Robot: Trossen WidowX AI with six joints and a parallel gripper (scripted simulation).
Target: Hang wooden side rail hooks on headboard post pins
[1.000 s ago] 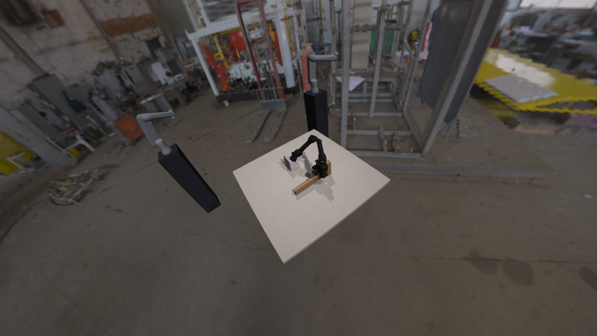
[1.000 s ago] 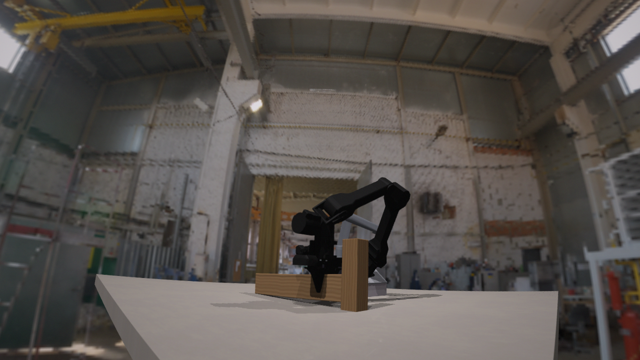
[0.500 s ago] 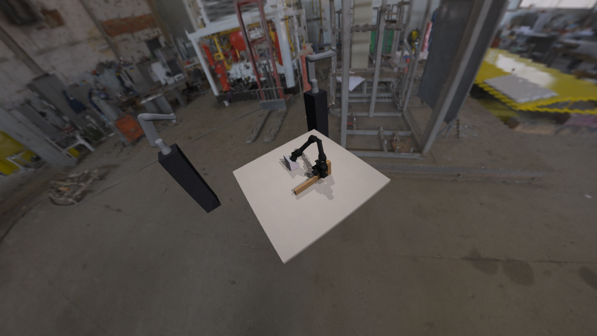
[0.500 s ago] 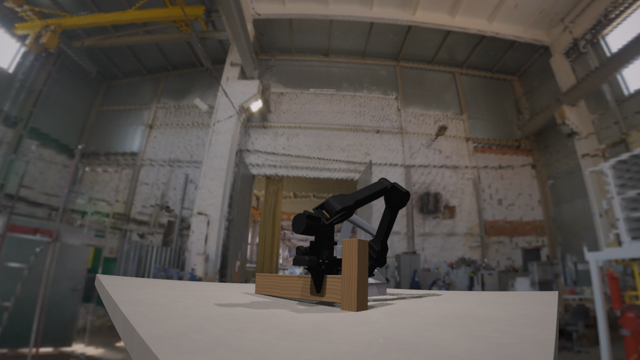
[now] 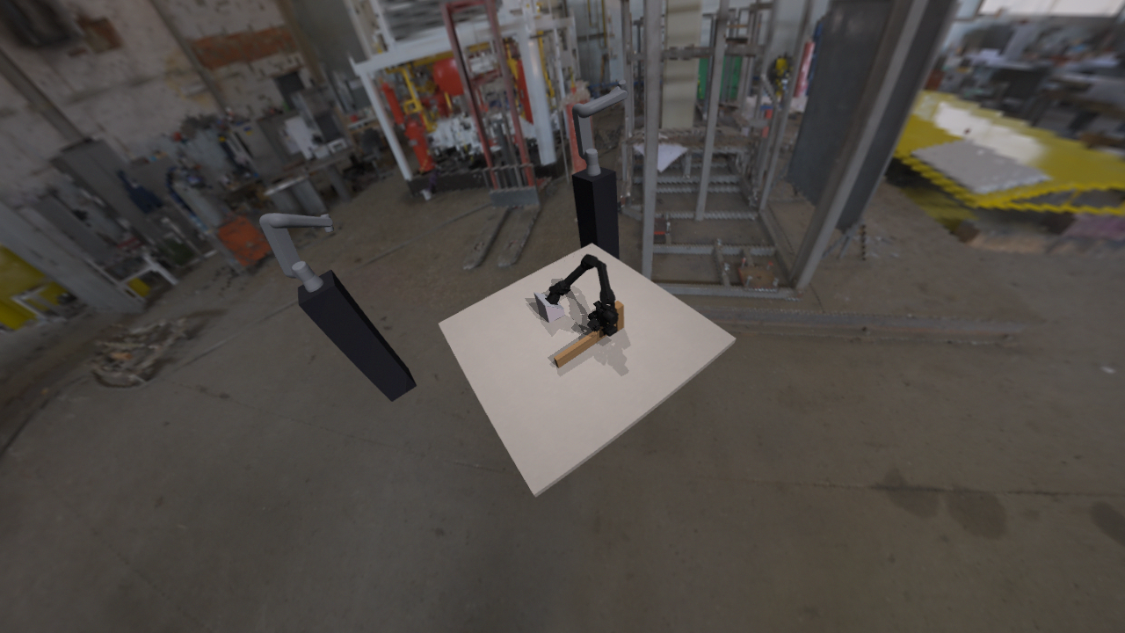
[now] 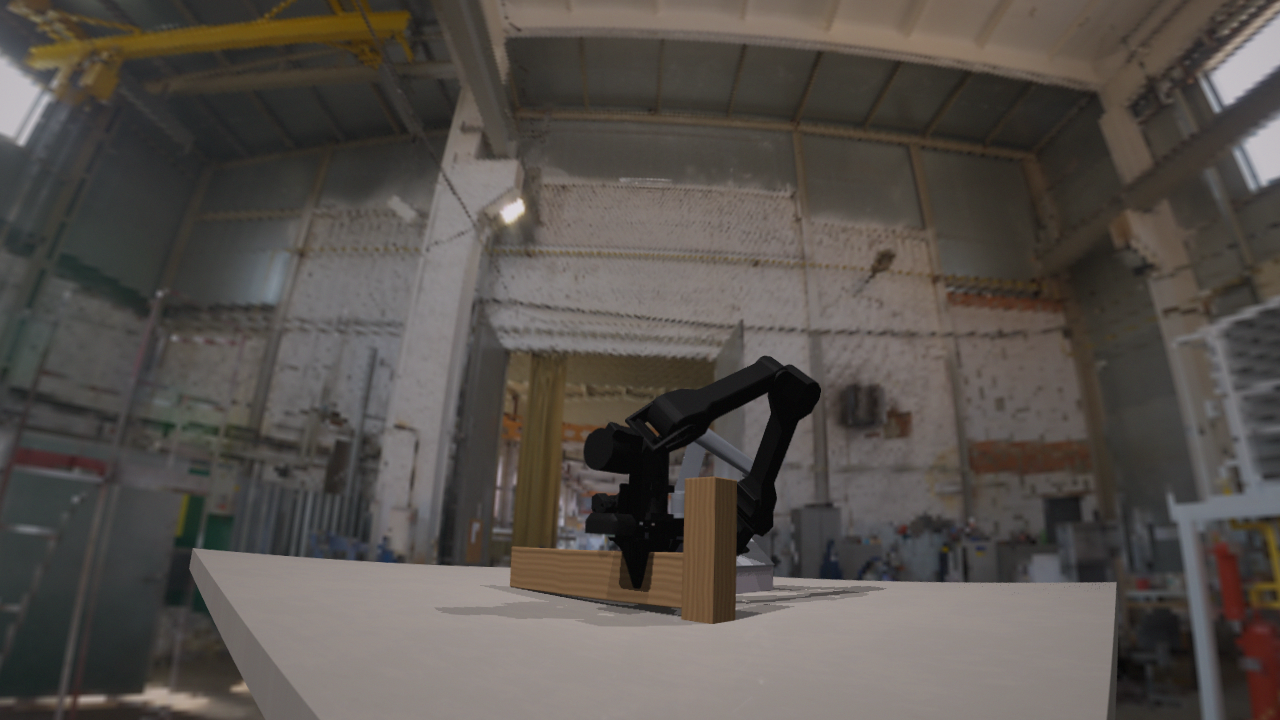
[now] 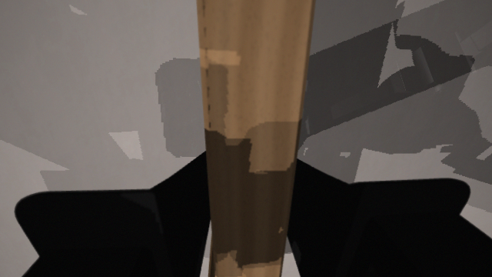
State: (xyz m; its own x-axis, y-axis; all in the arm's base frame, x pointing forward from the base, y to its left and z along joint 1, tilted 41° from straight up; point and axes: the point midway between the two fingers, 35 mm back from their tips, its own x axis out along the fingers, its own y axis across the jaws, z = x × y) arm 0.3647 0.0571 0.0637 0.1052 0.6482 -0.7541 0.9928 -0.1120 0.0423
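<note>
The headboard post is 1 cm ahead of my gripper tip, 11 cm to the left of it and 5 cm above it.
</note>
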